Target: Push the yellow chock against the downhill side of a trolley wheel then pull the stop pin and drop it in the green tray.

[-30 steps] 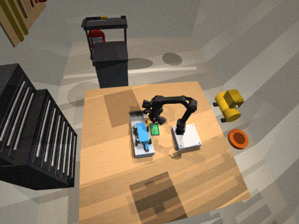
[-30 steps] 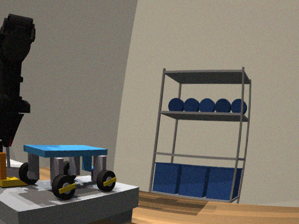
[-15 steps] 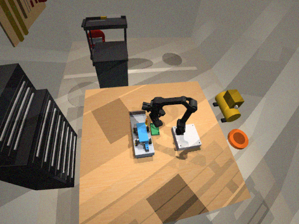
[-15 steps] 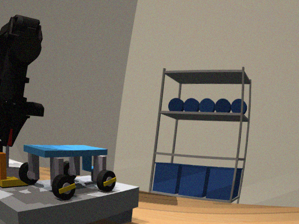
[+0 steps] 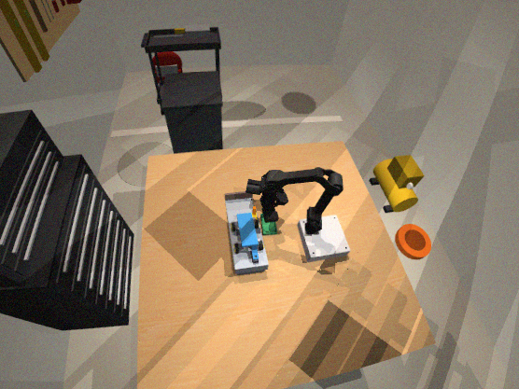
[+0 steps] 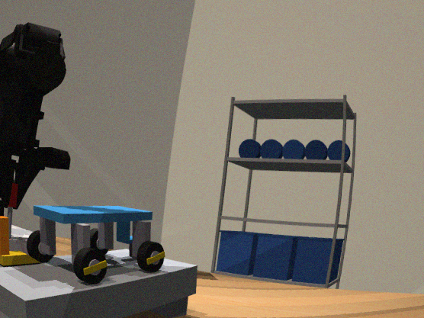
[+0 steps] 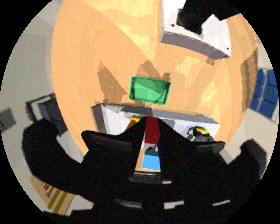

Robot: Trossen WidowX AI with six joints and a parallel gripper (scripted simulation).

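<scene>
Now: the green tray 3 cm behind my gripper tip and 14 cm below it. From my gripper tip the other things lie so: red-headed stop pin: right at my gripper tip; blue-topped trolley: 9 cm ahead, 11 cm to the left, 2 cm below; yellow chock: 5 cm ahead, 1 cm to the right, 5 cm below.
</scene>
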